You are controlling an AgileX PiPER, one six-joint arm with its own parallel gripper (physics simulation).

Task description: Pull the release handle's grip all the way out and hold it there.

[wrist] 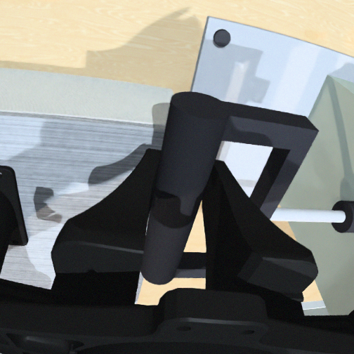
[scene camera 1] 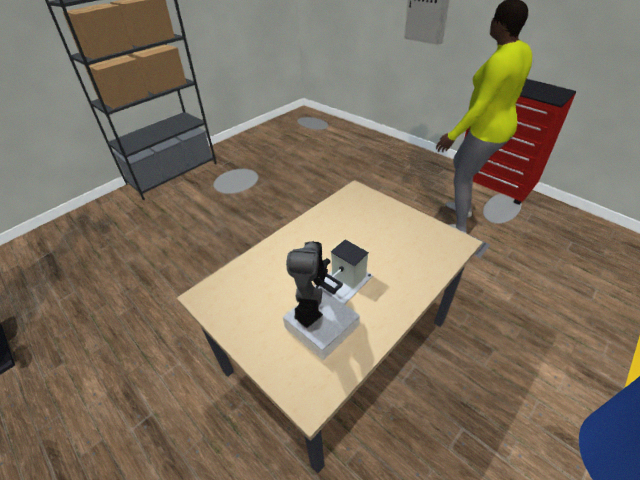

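Note:
The release handle (scene camera 1: 332, 283) (wrist: 270, 128) is a dark rectangular loop with a round grip bar (wrist: 189, 135). In the wrist view, a white rod (scene camera 1: 336, 272) (wrist: 307, 215) joins the loop to a black collar (wrist: 345, 216) on the pale green box (scene camera 1: 349, 269) (wrist: 325, 155). A clear length of rod shows between loop and collar. My gripper (scene camera 1: 323, 279) (wrist: 182, 170) is shut on the grip bar, with one finger on its outer side and the other inside the loop. The fingers hide part of the loop's lower side.
The box stands on a light plate (scene camera 1: 345, 296) (wrist: 310, 56) on the wooden table (scene camera 1: 413, 232). The arm's grey base block (scene camera 1: 330, 335) (wrist: 75, 135) is close to the handle. A person (scene camera 1: 496, 98) in a yellow top stands beyond the table, by a red drawer cabinet (scene camera 1: 550, 134).

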